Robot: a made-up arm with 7 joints.
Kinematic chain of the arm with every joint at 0, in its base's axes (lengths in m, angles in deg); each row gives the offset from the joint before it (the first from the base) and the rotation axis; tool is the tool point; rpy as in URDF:
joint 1: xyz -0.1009 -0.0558 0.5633 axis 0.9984 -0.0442 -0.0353
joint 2: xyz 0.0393 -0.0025 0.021 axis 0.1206 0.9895 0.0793
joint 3: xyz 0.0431 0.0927 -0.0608 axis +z
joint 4: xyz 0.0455 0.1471 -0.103 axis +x
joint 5: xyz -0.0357 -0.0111 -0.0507 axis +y
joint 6: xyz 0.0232 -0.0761 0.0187 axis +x
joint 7: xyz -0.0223 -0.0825 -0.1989 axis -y
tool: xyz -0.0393 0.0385 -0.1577 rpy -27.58 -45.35 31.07
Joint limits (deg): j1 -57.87..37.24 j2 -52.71..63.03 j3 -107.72..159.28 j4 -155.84..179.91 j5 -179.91..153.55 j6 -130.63..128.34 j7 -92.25..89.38
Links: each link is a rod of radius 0.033 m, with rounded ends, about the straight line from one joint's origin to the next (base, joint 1, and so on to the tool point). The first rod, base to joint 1, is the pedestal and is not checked.
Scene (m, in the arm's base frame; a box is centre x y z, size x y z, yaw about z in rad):
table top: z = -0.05
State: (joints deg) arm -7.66 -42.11 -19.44 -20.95 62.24 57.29 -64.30
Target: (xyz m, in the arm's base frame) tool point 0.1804 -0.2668 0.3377
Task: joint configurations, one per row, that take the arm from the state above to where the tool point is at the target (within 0.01 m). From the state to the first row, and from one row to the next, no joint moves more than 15 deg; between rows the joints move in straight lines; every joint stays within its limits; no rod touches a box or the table.
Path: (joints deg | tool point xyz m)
1: -16.49 -44.76 -13.04 -26.04 48.43 50.03 -58.35 | 0.0367 0.1602 0.2228
2: -25.32 -47.41 -6.65 -31.12 34.61 42.77 -52.40 | 0.0632 -0.0043 0.1722
3: -34.15 -50.06 -0.25 -36.21 20.80 35.51 -46.46 | 0.1144 -0.1658 0.2154
4: -42.98 -52.71 6.15 -41.30 6.99 28.25 -40.51 | 0.1804 -0.2668 0.3377

